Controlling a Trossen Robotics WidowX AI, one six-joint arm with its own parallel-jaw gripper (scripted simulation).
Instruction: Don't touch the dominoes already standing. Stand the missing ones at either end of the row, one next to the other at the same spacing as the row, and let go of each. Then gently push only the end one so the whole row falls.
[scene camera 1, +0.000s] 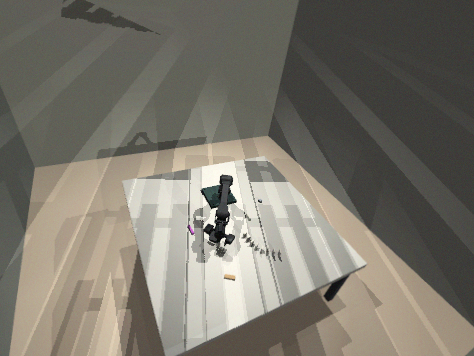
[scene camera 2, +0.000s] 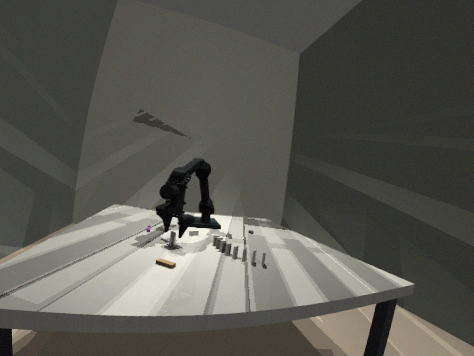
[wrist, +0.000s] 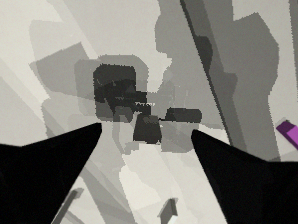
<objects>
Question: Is the gripper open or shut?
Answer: Open.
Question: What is the gripper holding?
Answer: Nothing.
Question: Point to the gripper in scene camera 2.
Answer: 172, 235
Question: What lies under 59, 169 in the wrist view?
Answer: The gripper.
</objects>
